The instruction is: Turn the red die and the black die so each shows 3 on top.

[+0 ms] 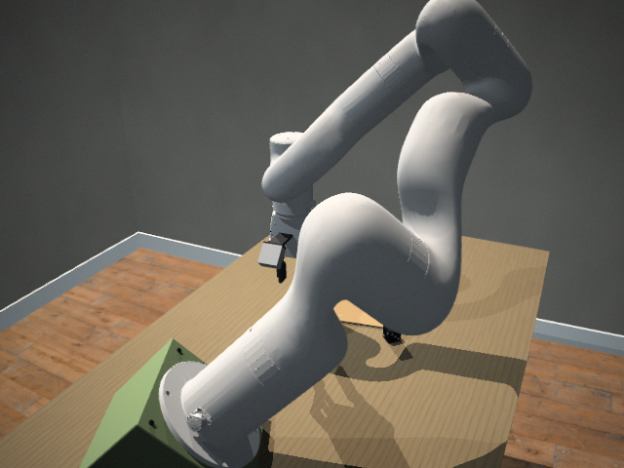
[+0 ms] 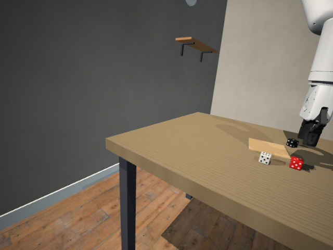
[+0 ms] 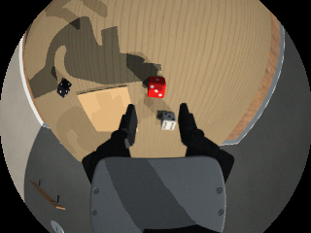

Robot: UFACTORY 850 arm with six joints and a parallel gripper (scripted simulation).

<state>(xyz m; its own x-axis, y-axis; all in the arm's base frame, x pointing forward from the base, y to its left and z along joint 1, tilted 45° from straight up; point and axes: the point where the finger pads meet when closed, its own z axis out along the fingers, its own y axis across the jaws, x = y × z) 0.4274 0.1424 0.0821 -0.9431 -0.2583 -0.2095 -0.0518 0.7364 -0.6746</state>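
Right now the red die is 90 mm below my hand. Also, from my hand: tan mat (120 mm to the right, 100 mm below, 80 mm ahead); then black die (230 mm to the right, 90 mm below, 10 mm behind); then white die (90 mm below, 90 mm ahead, 30 mm to the left).
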